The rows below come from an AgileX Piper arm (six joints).
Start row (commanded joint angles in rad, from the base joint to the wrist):
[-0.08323, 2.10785, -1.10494, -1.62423, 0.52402, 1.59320]
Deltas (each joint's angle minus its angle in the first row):
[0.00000, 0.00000, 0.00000, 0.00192, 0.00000, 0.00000]
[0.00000, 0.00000, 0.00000, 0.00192, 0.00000, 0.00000]
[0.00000, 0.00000, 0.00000, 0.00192, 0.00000, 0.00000]
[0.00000, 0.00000, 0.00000, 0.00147, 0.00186, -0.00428]
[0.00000, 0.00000, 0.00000, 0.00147, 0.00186, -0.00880]
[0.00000, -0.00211, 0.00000, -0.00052, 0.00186, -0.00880]
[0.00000, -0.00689, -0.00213, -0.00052, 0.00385, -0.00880]
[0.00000, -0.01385, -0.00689, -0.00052, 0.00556, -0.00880]
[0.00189, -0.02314, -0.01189, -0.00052, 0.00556, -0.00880]
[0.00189, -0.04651, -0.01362, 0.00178, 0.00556, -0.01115]
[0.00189, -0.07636, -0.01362, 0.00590, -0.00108, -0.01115]
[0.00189, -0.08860, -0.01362, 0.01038, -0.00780, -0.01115]
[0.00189, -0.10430, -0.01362, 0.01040, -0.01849, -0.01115]
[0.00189, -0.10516, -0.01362, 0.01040, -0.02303, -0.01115]
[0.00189, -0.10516, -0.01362, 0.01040, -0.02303, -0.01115]
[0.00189, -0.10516, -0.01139, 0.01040, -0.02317, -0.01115]
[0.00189, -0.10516, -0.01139, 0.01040, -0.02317, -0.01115]
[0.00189, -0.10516, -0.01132, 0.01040, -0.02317, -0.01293]
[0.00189, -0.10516, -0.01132, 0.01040, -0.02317, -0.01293]
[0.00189, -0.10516, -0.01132, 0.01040, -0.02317, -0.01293]
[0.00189, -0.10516, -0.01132, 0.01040, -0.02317, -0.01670]
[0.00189, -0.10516, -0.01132, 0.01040, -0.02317, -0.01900]
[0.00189, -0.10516, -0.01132, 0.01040, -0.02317, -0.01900]
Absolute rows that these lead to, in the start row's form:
[-0.08323, 2.10785, -1.10494, -1.62231, 0.52402, 1.59320]
[-0.08323, 2.10785, -1.10494, -1.62231, 0.52402, 1.59320]
[-0.08323, 2.10785, -1.10494, -1.62231, 0.52402, 1.59320]
[-0.08323, 2.10785, -1.10494, -1.62276, 0.52588, 1.58892]
[-0.08323, 2.10785, -1.10494, -1.62276, 0.52588, 1.58440]
[-0.08323, 2.10574, -1.10494, -1.62475, 0.52588, 1.58440]
[-0.08323, 2.10096, -1.10707, -1.62475, 0.52787, 1.58440]
[-0.08323, 2.09400, -1.11183, -1.62475, 0.52958, 1.58440]
[-0.08134, 2.08471, -1.11683, -1.62475, 0.52958, 1.58440]
[-0.08134, 2.06134, -1.11856, -1.62245, 0.52958, 1.58205]
[-0.08134, 2.03149, -1.11856, -1.61833, 0.52294, 1.58205]
[-0.08134, 2.01925, -1.11856, -1.61385, 0.51622, 1.58205]
[-0.08134, 2.00355, -1.11856, -1.61383, 0.50553, 1.58205]
[-0.08134, 2.00269, -1.11856, -1.61383, 0.50099, 1.58205]
[-0.08134, 2.00269, -1.11856, -1.61383, 0.50099, 1.58205]
[-0.08134, 2.00269, -1.11633, -1.61383, 0.50085, 1.58205]
[-0.08134, 2.00269, -1.11633, -1.61383, 0.50085, 1.58205]
[-0.08134, 2.00269, -1.11626, -1.61383, 0.50085, 1.58027]
[-0.08134, 2.00269, -1.11626, -1.61383, 0.50085, 1.58027]
[-0.08134, 2.00269, -1.11626, -1.61383, 0.50085, 1.58027]
[-0.08134, 2.00269, -1.11626, -1.61383, 0.50085, 1.57650]
[-0.08134, 2.00269, -1.11626, -1.61383, 0.50085, 1.57420]
[-0.08134, 2.00269, -1.11626, -1.61383, 0.50085, 1.57420]

